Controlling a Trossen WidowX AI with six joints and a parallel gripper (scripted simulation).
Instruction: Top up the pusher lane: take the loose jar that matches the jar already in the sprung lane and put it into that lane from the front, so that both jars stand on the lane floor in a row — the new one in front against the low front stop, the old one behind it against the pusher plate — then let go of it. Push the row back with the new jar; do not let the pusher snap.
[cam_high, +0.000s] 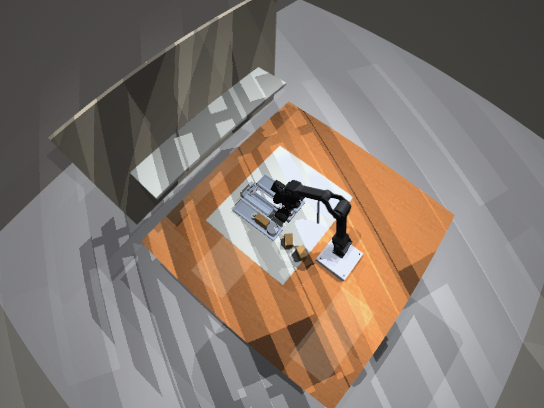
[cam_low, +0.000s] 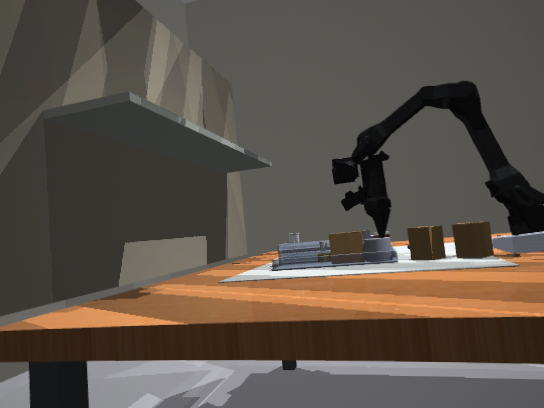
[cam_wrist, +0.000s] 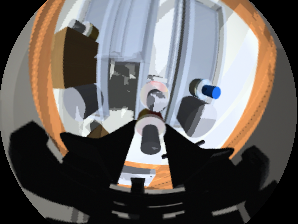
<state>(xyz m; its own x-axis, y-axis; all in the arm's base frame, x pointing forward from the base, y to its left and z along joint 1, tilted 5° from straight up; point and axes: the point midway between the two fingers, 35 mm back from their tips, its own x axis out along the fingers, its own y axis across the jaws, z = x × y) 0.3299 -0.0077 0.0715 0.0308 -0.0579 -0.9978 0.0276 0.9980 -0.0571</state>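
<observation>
My gripper tip is now 150 mm short of the grey lane unit, 20 mm to the right of it and 30 mm above it. Also, from my gripper tip: shelf: 510 mm ahead, 30 mm to the right, 320 mm above; then brown box: 90 mm ahead, 120 mm to the left, 10 mm below.
</observation>
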